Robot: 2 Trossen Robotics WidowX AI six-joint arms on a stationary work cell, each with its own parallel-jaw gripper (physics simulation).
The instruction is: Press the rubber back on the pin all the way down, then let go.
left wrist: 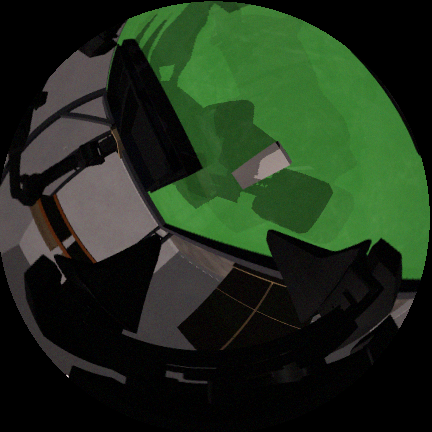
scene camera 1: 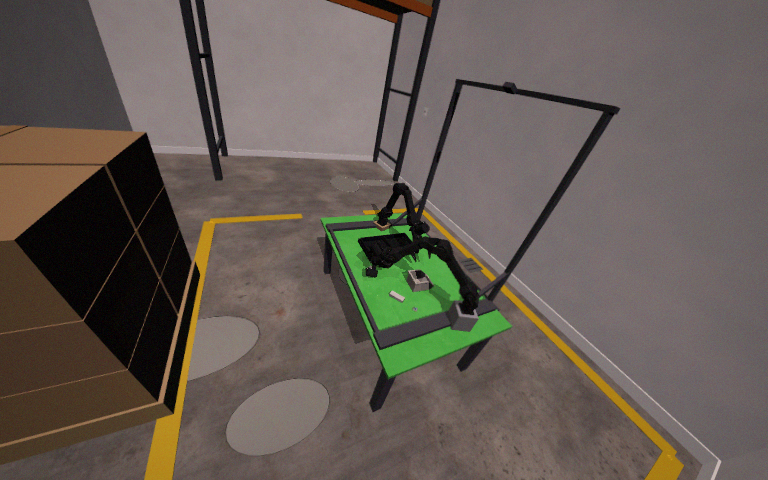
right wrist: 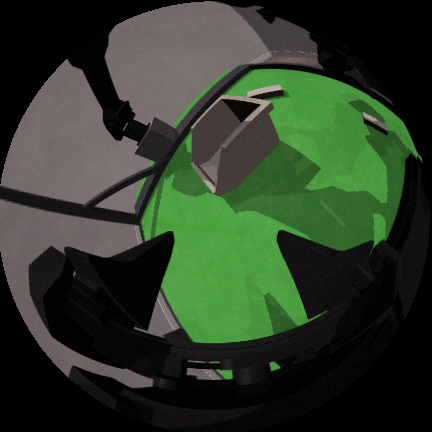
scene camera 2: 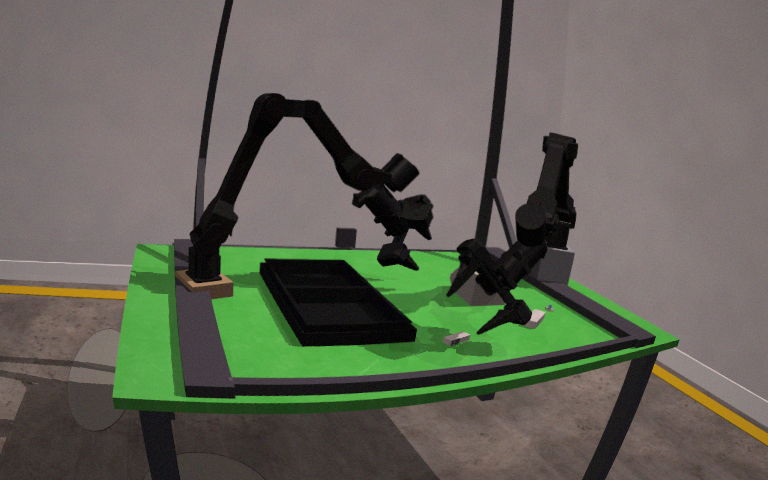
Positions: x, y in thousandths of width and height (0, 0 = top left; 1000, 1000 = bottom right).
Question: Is my right gripper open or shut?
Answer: Open.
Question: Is my left gripper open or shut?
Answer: Open.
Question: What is my left gripper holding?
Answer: Nothing.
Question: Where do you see a black tray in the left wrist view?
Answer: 358, 325
